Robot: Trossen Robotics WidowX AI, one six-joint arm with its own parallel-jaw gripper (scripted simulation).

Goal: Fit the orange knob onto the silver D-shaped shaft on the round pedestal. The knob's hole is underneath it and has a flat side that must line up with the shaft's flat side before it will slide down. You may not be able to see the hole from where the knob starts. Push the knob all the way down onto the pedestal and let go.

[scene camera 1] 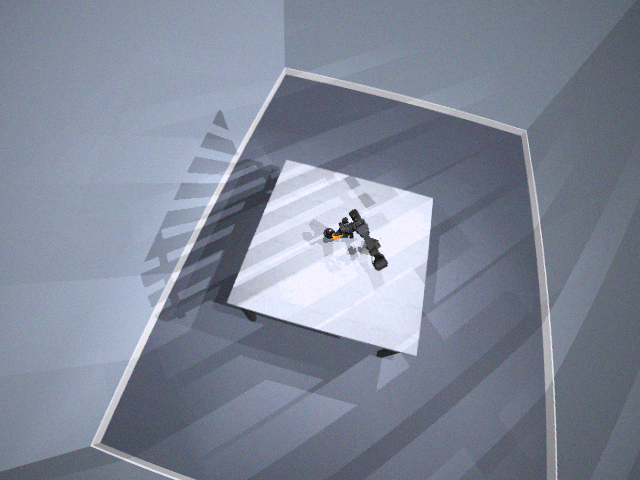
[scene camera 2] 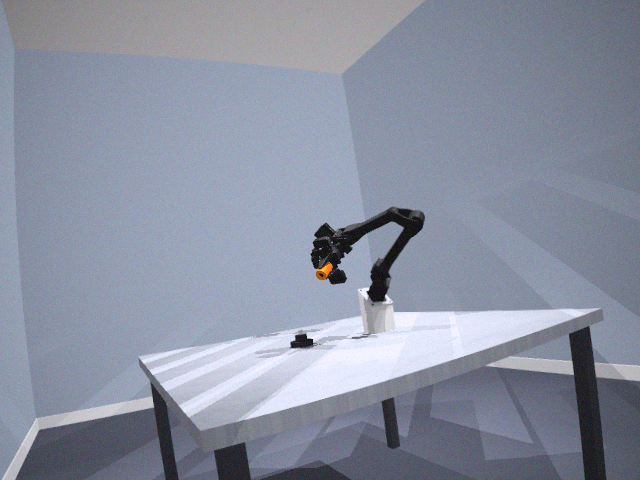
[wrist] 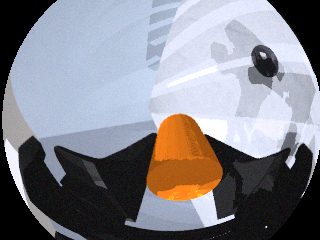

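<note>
My gripper (scene camera 2: pixel 322 273), also visible (wrist: pixel 179 138). Held in it: orange knob (wrist: pixel 183 165).
</note>
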